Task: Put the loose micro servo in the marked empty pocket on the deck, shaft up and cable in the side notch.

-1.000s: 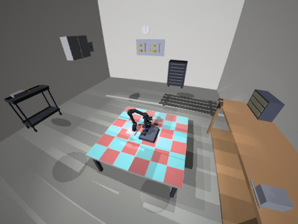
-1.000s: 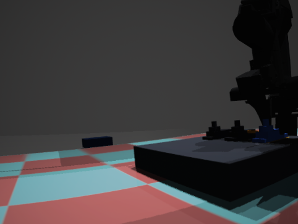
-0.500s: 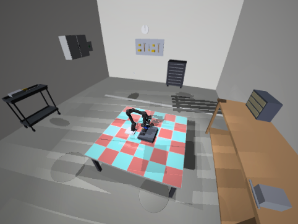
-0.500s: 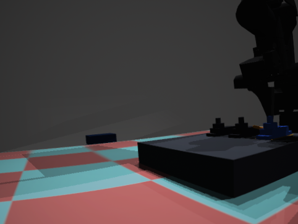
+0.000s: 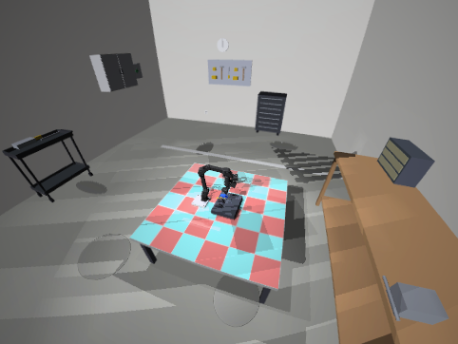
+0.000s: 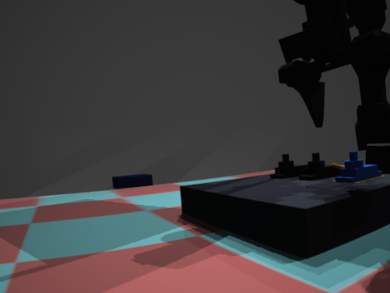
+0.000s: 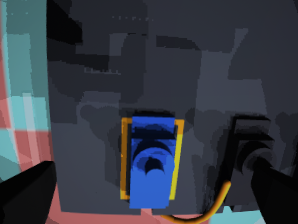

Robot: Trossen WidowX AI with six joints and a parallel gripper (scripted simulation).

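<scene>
Now: gripper tip 100 mm above the dark robot deck, 80 mm to the left of it and 70 mm short of it.
</scene>
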